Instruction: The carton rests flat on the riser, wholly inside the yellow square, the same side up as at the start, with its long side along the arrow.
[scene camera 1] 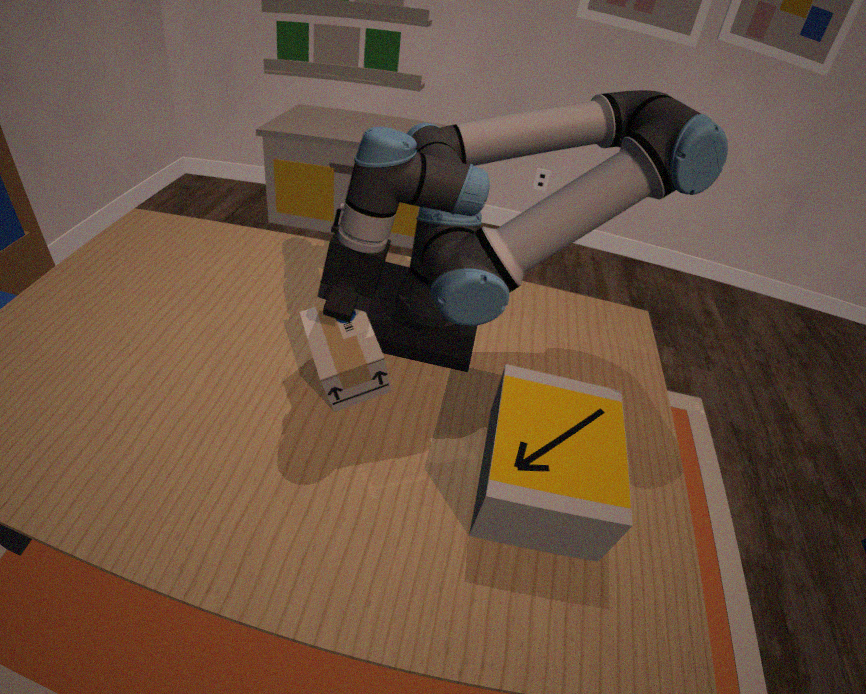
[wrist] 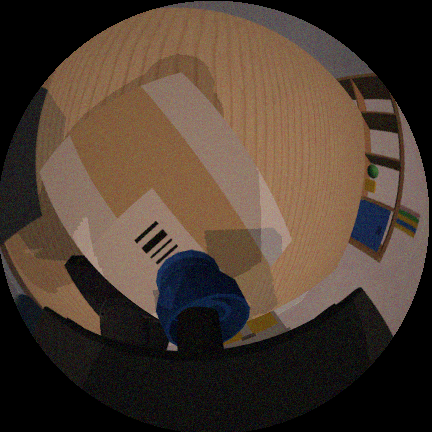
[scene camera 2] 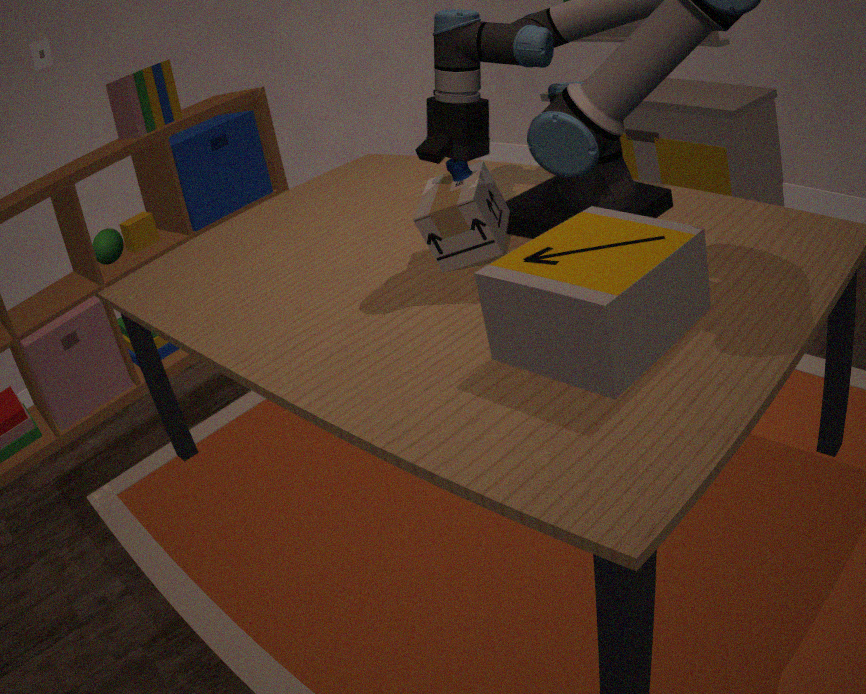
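The white carton [scene camera 1: 346, 355] [scene camera 2: 449, 215] [wrist: 165, 150] with brown tape is tilted low over the table, left of the riser in scene camera 1. Its taped, labelled face is uppermost and the arrows on its side point up. Whether its lower edge touches the table is unclear. My suction cup [scene camera 1: 351, 316] [scene camera 2: 459, 171] [wrist: 195, 290] is bent and sits at the label end of the top face; it looks in contact, but no firm hold shows. The grey riser [scene camera 1: 549, 527] [scene camera 2: 549, 328] bears the yellow square [scene camera 1: 578, 469] [scene camera 2: 614, 273] and black arrow [scene camera 1: 560, 438] [scene camera 2: 592, 248].
The black robot base [scene camera 1: 433, 347] [scene camera 2: 538, 209] stands close behind the carton on the wooden table [scene camera 1: 216, 448] [scene camera 2: 325, 347]. The arm's lower joints are between carton and riser in depth. A shelf unit with a blue bin [scene camera 2: 222, 169] [wrist: 371, 225] stands beyond the table.
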